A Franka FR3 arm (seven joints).
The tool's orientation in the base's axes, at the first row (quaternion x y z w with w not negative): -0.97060, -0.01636, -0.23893, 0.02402
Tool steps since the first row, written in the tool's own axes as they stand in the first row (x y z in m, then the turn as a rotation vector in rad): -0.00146, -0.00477, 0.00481, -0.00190, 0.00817, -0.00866; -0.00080, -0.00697, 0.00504, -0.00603, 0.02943, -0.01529; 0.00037, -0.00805, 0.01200, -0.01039, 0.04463, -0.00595; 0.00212, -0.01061, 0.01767, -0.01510, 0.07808, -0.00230; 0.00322, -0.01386, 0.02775, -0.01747, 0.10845, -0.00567
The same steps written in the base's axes. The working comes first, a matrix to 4 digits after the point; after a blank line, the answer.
The tool's axes in the first row as the columns of a matrix, in the base's axes (used below as rounded here):
0.8853, 0.0432, 0.4630
0.0203, -0.9983, 0.0544
0.4646, -0.0388, -0.8847

0.00073, 0.00499, -0.00475, -0.00534, -0.00867, 0.00646; 0.00132, 0.00722, -0.00456, -0.01115, -0.03033, 0.00958; 0.00554, 0.00870, -0.01013, -0.01003, -0.04509, -0.00129; 0.00960, 0.01160, -0.01424, -0.01106, -0.07838, -0.00801; 0.01510, 0.01541, -0.02252, -0.01341, -0.10893, -0.00731
